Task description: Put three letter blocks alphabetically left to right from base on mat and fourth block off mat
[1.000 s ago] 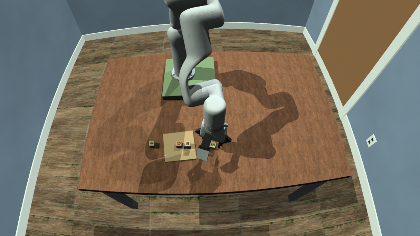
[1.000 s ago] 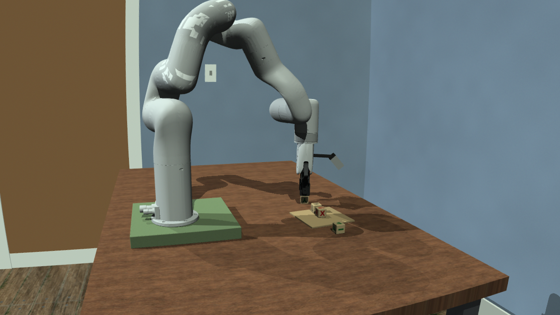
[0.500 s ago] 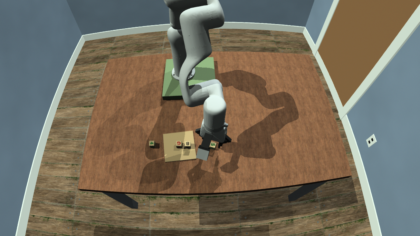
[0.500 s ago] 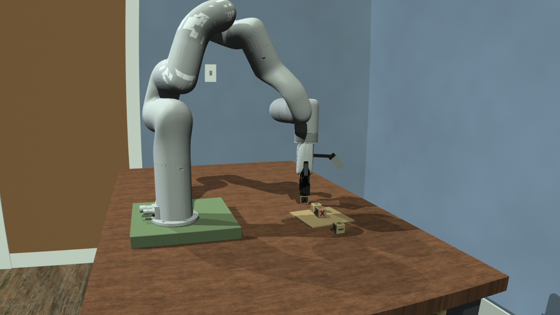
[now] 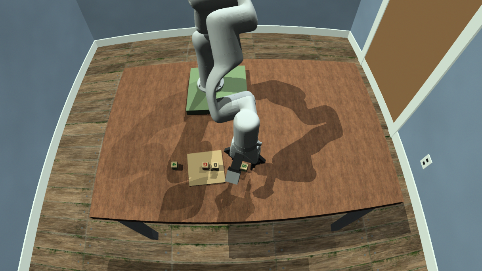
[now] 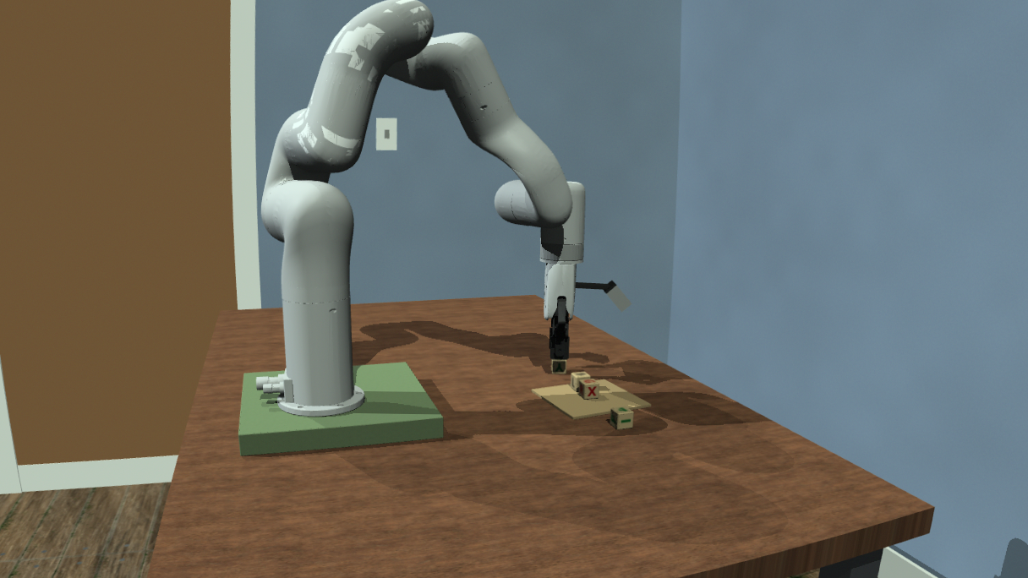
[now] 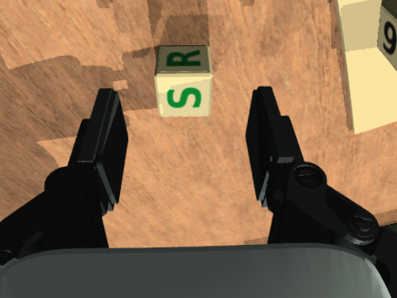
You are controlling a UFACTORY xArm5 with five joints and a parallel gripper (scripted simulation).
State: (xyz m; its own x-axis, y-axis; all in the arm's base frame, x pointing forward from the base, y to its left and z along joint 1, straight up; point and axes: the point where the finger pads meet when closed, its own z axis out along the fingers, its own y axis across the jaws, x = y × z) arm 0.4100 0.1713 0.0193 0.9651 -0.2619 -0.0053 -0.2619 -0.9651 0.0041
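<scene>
The tan mat is 1 cm ahead of my hand, 15 cm to the right of it and 5 cm below it. The rest, counted from my hand: cream block: 1 cm ahead, 27 cm to the right, 4 cm below.
</scene>
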